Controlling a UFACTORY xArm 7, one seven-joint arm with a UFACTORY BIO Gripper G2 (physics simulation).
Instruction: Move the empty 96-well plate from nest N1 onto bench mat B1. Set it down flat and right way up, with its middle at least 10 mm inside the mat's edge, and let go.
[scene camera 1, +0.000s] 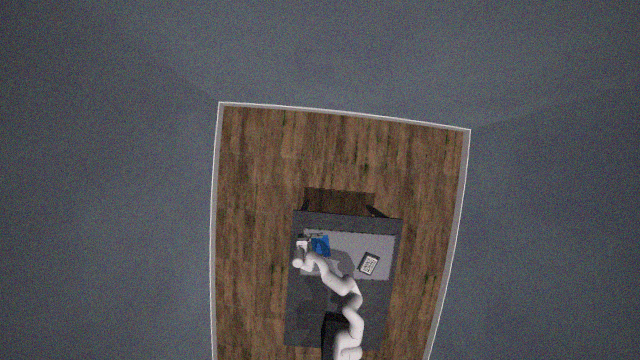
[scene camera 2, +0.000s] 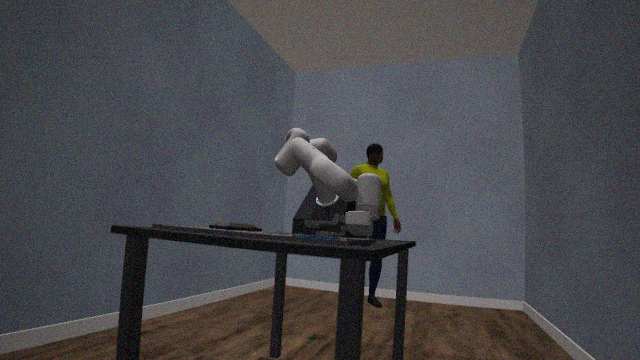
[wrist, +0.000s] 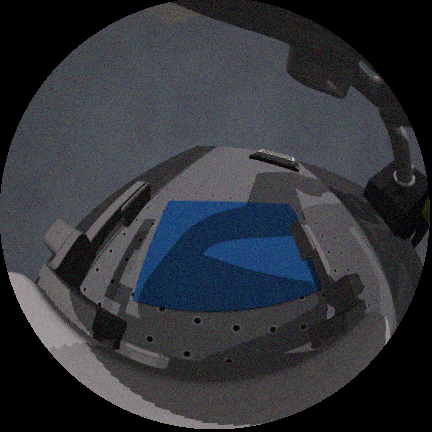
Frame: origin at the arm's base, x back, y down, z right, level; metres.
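Seen in the pictures: end effector, tool point: (scene camera 1: 320, 246) (scene camera 2: 317, 229) (wrist: 227, 223); arm's base, origin of the base link: (scene camera 2: 327, 199).
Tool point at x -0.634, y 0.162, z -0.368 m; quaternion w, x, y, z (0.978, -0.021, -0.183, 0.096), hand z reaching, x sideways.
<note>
Pixels of each thing's top centre, then the offset from my tool point to it. "spot": a spot on its surface instead. Level surfaces: height alone.
- pale 96-well plate, middle of its top: (wrist: 276, 153) (scene camera 2: 236, 223) (scene camera 1: 369, 265) dx +0.034, dy -0.003, dz +0.399 m
- dark nest, surface spot: (scene camera 1: 370, 256) spot: dx -0.032, dy +0.009, dz +0.390 m
- blue bench mat, its level: dy +0.021 m
- grey perforated board, its level: dy +0.023 m
The pale 96-well plate (scene camera 1: 369, 264) (wrist: 276, 158) sits in the dark nest (scene camera 1: 371, 254) on the right of the board in scene camera 1. In the wrist view it is small and far off. The blue bench mat (scene camera 1: 325, 241) (wrist: 172, 215) lies flat near the board's left end, with arm shadows across it. My gripper (scene camera 1: 316, 239) (scene camera 2: 315, 228) (wrist: 219, 220) is open and empty. It is low, at the mat's left side, its fingers pointing sideways over the mat, far from the plate. The exact finger height above the mat is unclear.
The grey perforated board (scene camera 1: 345, 240) (wrist: 197, 320) lies on the dark table (scene camera 1: 310, 330) (scene camera 2: 250, 244). The white arm (scene camera 1: 336, 282) (scene camera 2: 320, 162) reaches across from its black base (scene camera 1: 327, 332). A person in a yellow top (scene camera 2: 385, 185) stands behind the table.
</note>
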